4 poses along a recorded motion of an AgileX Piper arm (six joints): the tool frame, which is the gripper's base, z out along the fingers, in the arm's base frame.
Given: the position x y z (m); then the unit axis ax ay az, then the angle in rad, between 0 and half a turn.
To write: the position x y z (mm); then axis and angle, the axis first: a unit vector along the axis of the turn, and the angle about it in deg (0 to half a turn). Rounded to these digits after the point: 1 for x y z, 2 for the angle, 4 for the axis.
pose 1, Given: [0.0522, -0.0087, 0.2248, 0.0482, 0.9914, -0.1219, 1.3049]
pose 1, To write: [52.2, -8.7, 224.8, 0.0482, 0.9914, -0.1219, 74.77]
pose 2, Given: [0.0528, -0.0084, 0.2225, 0.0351, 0.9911, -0.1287, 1.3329]
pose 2, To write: [52.8, -8.4, 222.5, 0.0351, 0.9911, -0.1287, 76.37]
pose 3, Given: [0.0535, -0.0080, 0.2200, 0.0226, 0.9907, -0.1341, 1.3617]
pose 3, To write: [53.5, -8.0, 220.0, 0.0226, 0.9907, -0.1341, 78.02]
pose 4, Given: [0.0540, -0.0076, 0.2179, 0.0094, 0.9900, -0.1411, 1.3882]
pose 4, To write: [54.0, -7.6, 217.9, 0.0094, 0.9900, -0.1411, 79.54]
